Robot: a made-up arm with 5 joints. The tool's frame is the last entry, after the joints. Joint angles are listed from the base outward.
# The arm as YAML. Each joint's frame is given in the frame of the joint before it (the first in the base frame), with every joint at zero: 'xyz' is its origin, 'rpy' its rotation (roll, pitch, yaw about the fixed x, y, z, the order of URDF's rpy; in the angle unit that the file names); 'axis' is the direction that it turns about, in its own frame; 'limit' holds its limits. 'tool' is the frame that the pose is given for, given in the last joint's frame.
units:
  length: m
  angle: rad
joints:
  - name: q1
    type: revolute
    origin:
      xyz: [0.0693, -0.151, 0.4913]
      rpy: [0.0, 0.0, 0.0]
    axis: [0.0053, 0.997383, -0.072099]
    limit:
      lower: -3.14
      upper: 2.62
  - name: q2
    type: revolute
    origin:
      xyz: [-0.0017, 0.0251, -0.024]
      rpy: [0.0, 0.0, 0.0]
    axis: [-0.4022, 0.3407, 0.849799]
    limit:
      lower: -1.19
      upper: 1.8
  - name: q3
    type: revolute
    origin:
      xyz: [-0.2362, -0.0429, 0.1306]
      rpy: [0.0, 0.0, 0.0]
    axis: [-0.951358, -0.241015, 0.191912]
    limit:
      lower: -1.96
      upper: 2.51
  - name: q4
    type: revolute
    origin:
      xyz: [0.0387, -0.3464, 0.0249]
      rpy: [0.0, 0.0, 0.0]
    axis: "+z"
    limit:
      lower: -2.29
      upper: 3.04
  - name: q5
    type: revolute
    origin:
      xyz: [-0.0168, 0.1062, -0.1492]
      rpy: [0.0, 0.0, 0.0]
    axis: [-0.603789, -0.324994, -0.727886]
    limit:
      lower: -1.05
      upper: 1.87
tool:
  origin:
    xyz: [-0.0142, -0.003, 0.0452]
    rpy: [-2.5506, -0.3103, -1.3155]
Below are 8 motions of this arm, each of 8 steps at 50 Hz.
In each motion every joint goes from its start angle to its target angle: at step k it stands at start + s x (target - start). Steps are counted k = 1, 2, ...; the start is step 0. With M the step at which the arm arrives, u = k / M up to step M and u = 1 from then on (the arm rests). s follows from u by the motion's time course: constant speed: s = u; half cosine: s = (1 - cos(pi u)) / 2; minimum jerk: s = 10 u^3 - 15 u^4 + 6 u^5.
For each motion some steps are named. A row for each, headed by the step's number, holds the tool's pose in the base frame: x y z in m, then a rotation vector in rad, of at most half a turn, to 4 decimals.
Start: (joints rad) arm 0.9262 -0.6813 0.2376 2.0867 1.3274
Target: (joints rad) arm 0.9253 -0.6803 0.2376 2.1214 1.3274
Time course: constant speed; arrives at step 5
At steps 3, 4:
3: -0.3444 -0.3574 0.8527 -2.4378 0.8660 -0.9521
4: -0.3443 -0.3585 0.8526 -2.4351 0.8601 -0.9472

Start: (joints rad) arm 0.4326 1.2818 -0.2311 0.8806 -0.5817
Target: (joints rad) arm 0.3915 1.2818 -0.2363 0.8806 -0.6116
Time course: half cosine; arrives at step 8
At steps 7, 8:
7: 0.2919 -0.4682 0.6000 -2.1361 -0.9165 1.7203
8: 0.2917 -0.4682 0.6002 -2.1366 -0.9173 1.7202

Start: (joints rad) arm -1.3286 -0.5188 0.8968 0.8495 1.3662
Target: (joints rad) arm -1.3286 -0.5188 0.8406 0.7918 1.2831
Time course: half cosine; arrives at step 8
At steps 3, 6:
3: -0.1288 -0.3570 0.1133 0.5239 0.9425 -2.8347
6: -0.1206 -0.3555 0.1141 0.4728 0.9800 -2.7993

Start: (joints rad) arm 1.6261 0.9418 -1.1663 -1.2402 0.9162
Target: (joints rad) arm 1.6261 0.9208 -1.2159 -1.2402 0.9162
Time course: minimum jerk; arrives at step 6
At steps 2, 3, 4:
2: -0.0424 -0.3602 0.6022 0.7738 0.0345 -0.4624
3: -0.0437 -0.3574 0.6072 0.7588 0.0356 -0.4733
4: -0.0449 -0.3545 0.6122 0.7437 0.0366 -0.4842

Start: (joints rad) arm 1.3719 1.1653 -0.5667 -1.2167 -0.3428
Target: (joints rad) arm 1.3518 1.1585 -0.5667 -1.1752 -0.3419
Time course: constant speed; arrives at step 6
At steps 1, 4, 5, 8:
1: 0.1035 -0.4304 0.3882 1.4628 -1.0367 -0.9943
4: 0.1049 -0.4301 0.3912 1.4760 -1.0441 -1.0068
5: 0.1054 -0.4300 0.3922 1.4805 -1.0465 -1.0110
8: 0.1058 -0.4299 0.3931 1.4849 -1.0489 -1.0151

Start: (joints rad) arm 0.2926 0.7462 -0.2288 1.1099 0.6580
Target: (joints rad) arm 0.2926 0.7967 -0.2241 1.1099 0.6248
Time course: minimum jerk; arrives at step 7
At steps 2, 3, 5, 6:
2: 0.0367 -0.5746 0.6445 -2.6255 0.0932 -0.1974
3: 0.0426 -0.5746 0.6454 -2.6279 0.0745 -0.1806
5: 0.0557 -0.5742 0.6472 -2.6326 0.0339 -0.1440
6: 0.0589 -0.5740 0.6477 -2.6337 0.0237 -0.1349

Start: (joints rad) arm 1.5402 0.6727 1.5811 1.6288 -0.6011
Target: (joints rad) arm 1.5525 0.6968 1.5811 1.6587 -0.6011
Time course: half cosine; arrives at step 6
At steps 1, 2, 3, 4, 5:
1: 0.6017 -0.2594 0.5707 0.8959 2.3621 -1.6735
2: 0.6026 -0.2586 0.5681 0.8842 2.3707 -1.6731
3: 0.6038 -0.2575 0.5646 0.8681 2.3824 -1.6723
4: 0.6050 -0.2564 0.5611 0.8519 2.3940 -1.6715
5: 0.6059 -0.2556 0.5585 0.8401 2.4025 -1.6707

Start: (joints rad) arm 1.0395 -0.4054 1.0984 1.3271 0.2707
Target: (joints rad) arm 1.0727 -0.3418 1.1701 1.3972 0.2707
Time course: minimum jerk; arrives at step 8
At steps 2, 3, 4, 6, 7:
2: 0.0860 -0.3543 0.9951 2.8095 0.2868 -0.4343
3: 0.0966 -0.3556 0.9956 2.8065 0.3252 -0.4580
4: 0.1105 -0.3571 0.9960 2.8016 0.3754 -0.4889
6: 0.1351 -0.3592 0.9960 2.7902 0.4637 -0.5433
7: 0.1405 -0.3595 0.9958 2.7872 0.4832 -0.5552

